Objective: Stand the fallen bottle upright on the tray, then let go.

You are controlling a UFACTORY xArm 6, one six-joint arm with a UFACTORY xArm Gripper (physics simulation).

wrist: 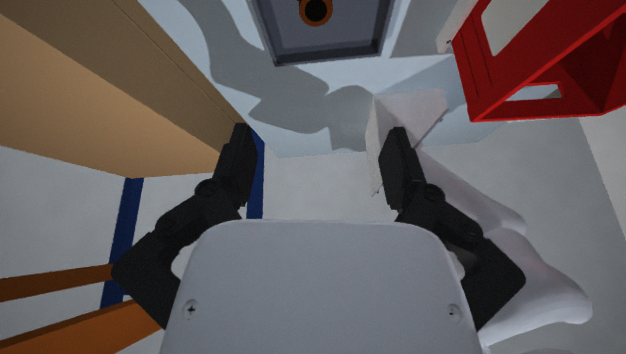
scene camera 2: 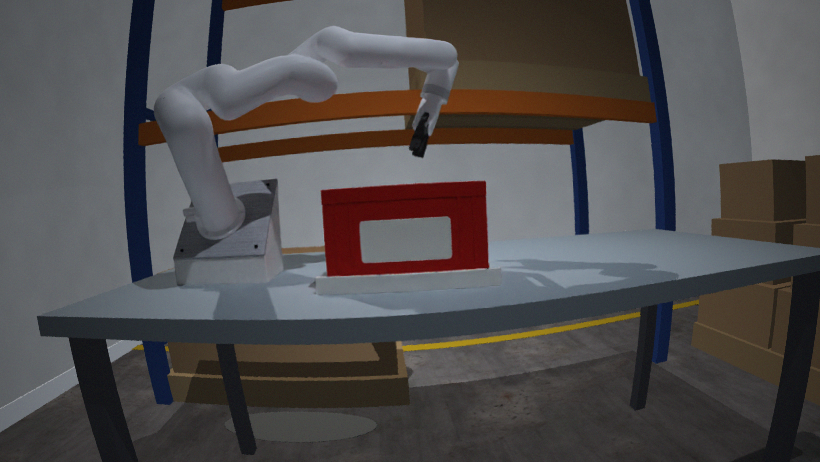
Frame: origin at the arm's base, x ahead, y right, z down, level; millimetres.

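Seen in the pictures: gripper, fingertip midpoint: [wrist: 319,141] [scene camera 2: 416,154]; arm's base, origin of the base link: [scene camera 2: 221,218].
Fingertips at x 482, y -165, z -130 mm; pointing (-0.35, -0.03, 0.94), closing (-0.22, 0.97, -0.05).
Note:
Offsets run from my fingertips to a thing's top centre. "pt": to the spot under its first point. Level surfaces: height alone.
The orange-brown bottle {dx +2, dy +2, dz +108 mm} [wrist: 315,23] shows at the top edge of the wrist view. Its round, dark mouth faces up towards the camera over the grey tray {pt dx -186, dy -4, dz +249 mm} [wrist: 330,55], and it appears to stand upright; the rest of it is cut off by the view's edge. My gripper [scene camera 2: 418,154] [wrist: 319,141] is open with nothing between its fingers. It is apart from the bottle and hangs above the level of the red crate's top. The bottle and the tray do not show in the scene view, where the red crate blocks part of the table.
A red crate {dx -76, dy +308, dz +92 mm} [scene camera 2: 404,192] [wrist: 472,85] stands on a white base {pt dx -91, dy +411, dz +252 mm} [scene camera 2: 408,282] on the table {dz +268 mm} [scene camera 2: 573,246]. The robot's base [scene camera 2: 229,269] is left of it. Behind stands a rack [scene camera 2: 516,106] with a big cardboard box [scene camera 2: 527,45] [wrist: 150,100]. More boxes [scene camera 2: 745,189] are stacked at the right.

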